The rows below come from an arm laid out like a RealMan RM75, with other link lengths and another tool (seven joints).
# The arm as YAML. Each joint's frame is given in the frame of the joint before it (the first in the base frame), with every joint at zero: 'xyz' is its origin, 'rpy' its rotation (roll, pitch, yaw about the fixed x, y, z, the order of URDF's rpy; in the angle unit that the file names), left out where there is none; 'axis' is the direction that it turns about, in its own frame. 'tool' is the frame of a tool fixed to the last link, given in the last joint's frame.
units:
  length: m
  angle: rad
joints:
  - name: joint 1
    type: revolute
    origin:
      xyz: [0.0, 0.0, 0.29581]
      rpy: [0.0, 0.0, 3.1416]
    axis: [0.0, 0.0, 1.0]
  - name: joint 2
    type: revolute
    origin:
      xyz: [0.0, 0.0, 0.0]
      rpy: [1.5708, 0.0, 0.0]
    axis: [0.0, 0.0, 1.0]
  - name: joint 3
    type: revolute
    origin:
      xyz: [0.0, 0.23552, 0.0]
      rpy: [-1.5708, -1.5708, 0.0]
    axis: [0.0, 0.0, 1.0]
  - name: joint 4
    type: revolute
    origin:
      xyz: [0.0, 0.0, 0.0]
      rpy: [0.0, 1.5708, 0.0]
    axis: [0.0, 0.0, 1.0]
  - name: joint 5
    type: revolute
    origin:
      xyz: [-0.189, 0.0, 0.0]
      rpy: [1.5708, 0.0, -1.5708]
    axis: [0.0, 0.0, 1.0]
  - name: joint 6
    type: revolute
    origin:
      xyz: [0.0, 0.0, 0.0]
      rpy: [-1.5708, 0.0, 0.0]
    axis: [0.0, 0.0, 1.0]
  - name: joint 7
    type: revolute
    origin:
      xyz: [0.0, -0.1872, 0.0]
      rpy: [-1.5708, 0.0, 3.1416]
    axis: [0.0, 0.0, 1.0]
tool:
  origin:
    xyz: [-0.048, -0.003, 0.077]
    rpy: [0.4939, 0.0, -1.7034]
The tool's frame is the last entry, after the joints.
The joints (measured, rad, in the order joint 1, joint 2, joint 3, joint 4, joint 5, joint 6, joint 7), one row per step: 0.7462, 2.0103, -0.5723, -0.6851, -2.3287, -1.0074, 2.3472; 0.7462, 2.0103, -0.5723, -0.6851, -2.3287, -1.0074, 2.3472; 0.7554, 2.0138, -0.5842, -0.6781, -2.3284, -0.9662, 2.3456; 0.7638, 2.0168, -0.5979, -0.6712, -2.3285, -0.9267, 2.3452; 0.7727, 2.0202, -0.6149, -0.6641, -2.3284, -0.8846, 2.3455; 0.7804, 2.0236, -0.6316, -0.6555, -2.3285, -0.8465, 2.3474; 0.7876, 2.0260, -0.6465, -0.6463, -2.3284, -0.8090, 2.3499; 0.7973, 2.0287, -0.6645, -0.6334, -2.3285, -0.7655, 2.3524; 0.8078, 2.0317, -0.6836, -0.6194, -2.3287, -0.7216, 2.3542; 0.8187, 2.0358, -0.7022, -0.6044, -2.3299, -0.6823, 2.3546; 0.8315, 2.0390, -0.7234, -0.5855, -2.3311, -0.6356, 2.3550; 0.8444, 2.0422, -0.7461, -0.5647, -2.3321, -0.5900, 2.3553
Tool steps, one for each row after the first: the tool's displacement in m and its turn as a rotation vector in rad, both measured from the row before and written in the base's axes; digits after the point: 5 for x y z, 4 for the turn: 0.00000, 0.00000, 0.00000, 0.0000, 0.0000, 0.0000; 0.00059, 0.00707, 0.00053, 0.0206, -0.0186, 0.0003; 0.00071, 0.00639, 0.00048, 0.0185, -0.0190, 0.0002; 0.00043, 0.00657, 0.00035, 0.0187, -0.0210, 0.0013; 0.00049, 0.00515, -0.00053, 0.0146, -0.0177, -0.0004; 0.00081, 0.00505, 0.00012, 0.0159, -0.0162, -0.0019; 0.00048, 0.00562, -0.00039, 0.0165, -0.0191, -0.0010; 0.00011, 0.00544, -0.00074, 0.0154, -0.0202, 0.0005; -0.00050, 0.00419, -0.00220, 0.0097, -0.0194, 0.0024; -0.00012, 0.00502, -0.00165, 0.0130, -0.0235, 0.0024; -0.00014, 0.00425, -0.00234, 0.0101, -0.0239, 0.0029
